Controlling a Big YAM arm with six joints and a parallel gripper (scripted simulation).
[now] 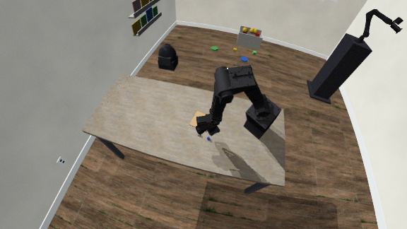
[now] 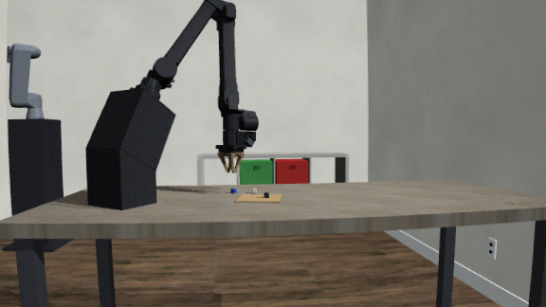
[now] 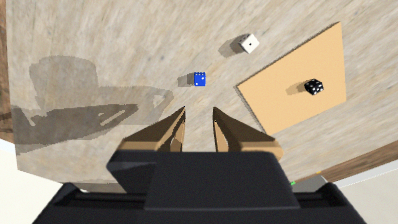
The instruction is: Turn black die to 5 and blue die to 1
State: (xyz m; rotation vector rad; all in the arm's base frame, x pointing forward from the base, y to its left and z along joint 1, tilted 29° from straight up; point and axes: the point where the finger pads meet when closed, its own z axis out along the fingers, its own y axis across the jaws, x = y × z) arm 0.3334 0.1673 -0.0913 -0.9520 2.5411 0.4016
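Now: hand 10 mm short of the blue die, 10 mm to the right of it and 80 mm above it. Also, from my hand: black die 120 mm ahead, 120 mm to the right, 70 mm below; then white die 80 mm ahead, 80 mm below; then tan mat 100 mm ahead, 120 mm to the right, 80 mm below.
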